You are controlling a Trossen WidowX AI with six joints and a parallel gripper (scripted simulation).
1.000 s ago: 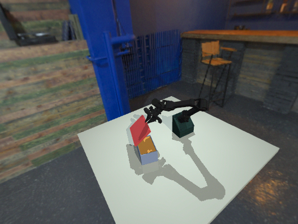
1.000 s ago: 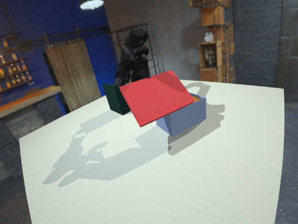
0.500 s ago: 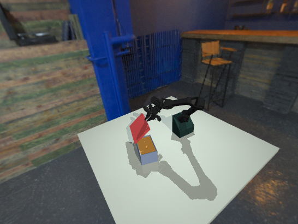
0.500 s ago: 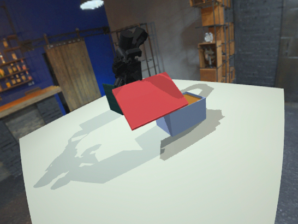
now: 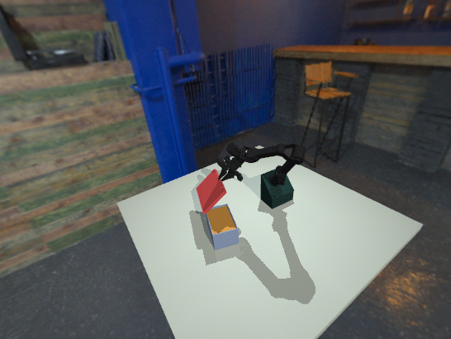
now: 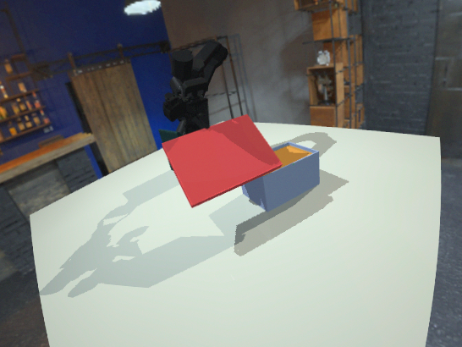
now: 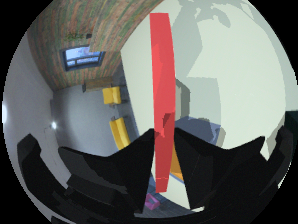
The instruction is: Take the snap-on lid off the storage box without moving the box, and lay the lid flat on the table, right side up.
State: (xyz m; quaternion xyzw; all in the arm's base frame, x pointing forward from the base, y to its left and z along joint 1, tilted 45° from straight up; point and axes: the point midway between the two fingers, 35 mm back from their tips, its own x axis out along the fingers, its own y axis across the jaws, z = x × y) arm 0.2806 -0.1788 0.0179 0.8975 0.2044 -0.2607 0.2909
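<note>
Now: gripper tip 60 mm short of the red lid, 50 mm above it and 20 mm to the left of it. From my gripper tip the other things lie so: storage box 180 mm below, 140 mm to the left, 110 mm ahead.
</note>
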